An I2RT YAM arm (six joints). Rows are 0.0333 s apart.
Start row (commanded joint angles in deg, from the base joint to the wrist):
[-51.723 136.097 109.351 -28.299 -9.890 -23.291]
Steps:
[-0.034 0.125 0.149 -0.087 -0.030 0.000]
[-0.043 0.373 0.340 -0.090 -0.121 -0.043]
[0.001 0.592 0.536 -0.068 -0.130 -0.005]
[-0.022 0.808 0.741 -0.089 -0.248 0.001]
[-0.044 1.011 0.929 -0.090 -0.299 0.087]
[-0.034 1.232 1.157 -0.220 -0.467 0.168]
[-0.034 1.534 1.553 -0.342 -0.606 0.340]
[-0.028 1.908 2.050 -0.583 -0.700 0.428]
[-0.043 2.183 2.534 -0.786 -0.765 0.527]
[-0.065 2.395 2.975 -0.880 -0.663 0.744]
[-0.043 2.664 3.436 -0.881 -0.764 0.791]
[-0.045 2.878 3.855 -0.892 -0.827 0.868]
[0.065 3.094 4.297 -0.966 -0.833 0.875]
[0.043 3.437 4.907 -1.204 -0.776 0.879]
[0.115 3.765 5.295 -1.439 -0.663 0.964]
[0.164 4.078 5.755 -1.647 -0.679 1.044]
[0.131 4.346 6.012 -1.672 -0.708 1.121]
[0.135 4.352 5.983 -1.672 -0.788 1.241]
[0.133 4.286 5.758 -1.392 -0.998 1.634]
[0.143 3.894 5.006 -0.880 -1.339 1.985]
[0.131 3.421 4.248 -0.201 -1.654 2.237]
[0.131 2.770 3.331 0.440 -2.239 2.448]
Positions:
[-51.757 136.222 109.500 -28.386 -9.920 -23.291]
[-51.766 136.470 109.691 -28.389 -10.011 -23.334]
[-51.722 136.689 109.887 -28.367 -10.020 -23.296]
[-51.745 136.905 110.092 -28.388 -10.138 -23.290]
[-51.767 137.108 110.280 -28.389 -10.189 -23.204]
[-51.757 137.329 110.508 -28.519 -10.357 -23.123]
[-51.757 137.631 110.904 -28.641 -10.496 -22.951]
[-51.751 138.005 111.401 -28.882 -10.590 -22.863]
[-51.766 138.280 111.885 -29.085 -10.655 -22.764]
[-51.788 138.492 112.326 -29.179 -10.553 -22.547]
[-51.766 138.761 112.787 -29.180 -10.654 -22.500]
[-51.768 138.975 113.206 -29.191 -10.717 -22.423]
[-51.658 139.191 113.648 -29.265 -10.723 -22.416]
[-51.680 139.534 114.258 -29.503 -10.666 -22.412]
[-51.608 139.862 114.646 -29.738 -10.553 -22.327]
[-51.559 140.175 115.106 -29.946 -10.569 -22.247]
[-51.592 140.443 115.363 -29.971 -10.598 -22.170]
[-51.588 140.449 115.334 -29.971 -10.678 -22.050]
[-51.590 140.383 115.109 -29.691 -10.888 -21.657]
[-51.580 139.991 114.357 -29.179 -11.229 -21.306]
[-51.592 139.518 113.599 -28.500 -11.544 -21.054]
[-51.592 138.867 112.682 -27.859 -12.129 -20.843]

